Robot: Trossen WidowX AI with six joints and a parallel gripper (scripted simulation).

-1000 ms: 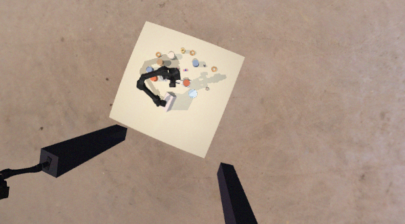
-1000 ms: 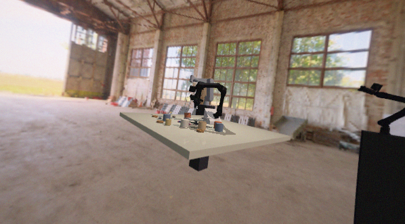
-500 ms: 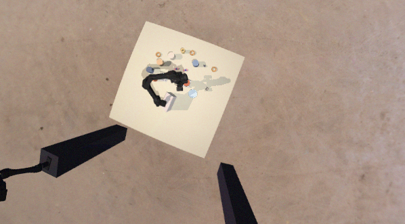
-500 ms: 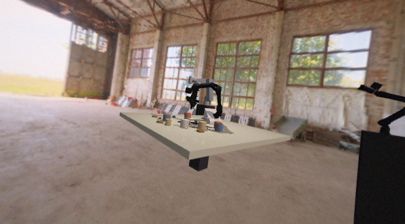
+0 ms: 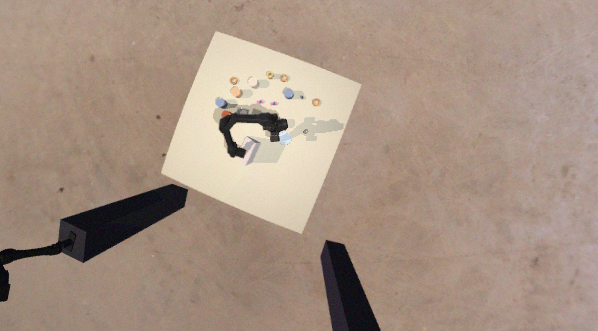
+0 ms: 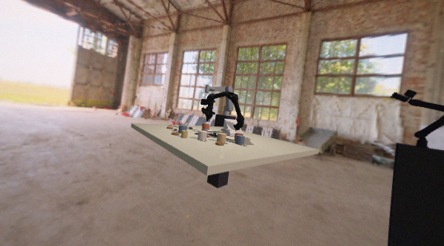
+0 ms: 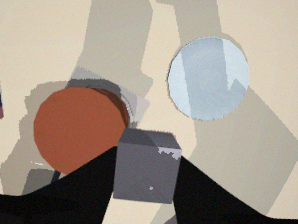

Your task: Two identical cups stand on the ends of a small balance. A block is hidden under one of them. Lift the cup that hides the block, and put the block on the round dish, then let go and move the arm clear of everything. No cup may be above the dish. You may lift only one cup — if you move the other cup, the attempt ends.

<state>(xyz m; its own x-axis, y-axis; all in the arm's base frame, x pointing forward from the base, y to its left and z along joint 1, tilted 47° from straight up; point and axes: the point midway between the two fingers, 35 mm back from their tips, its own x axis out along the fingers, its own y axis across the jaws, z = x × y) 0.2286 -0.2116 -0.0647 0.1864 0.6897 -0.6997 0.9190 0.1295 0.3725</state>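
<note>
My gripper tip is now 11 cm above the round pale blue dish, 7 cm to the left of it and 5 cm past it. Also, from my gripper tip: grey block: 1 cm above; then white cup: 30 cm to the left, 30 cm ahead, 8 cm below; then small balance: 16 cm to the left, 8 cm below, 4 cm ahead.
</note>
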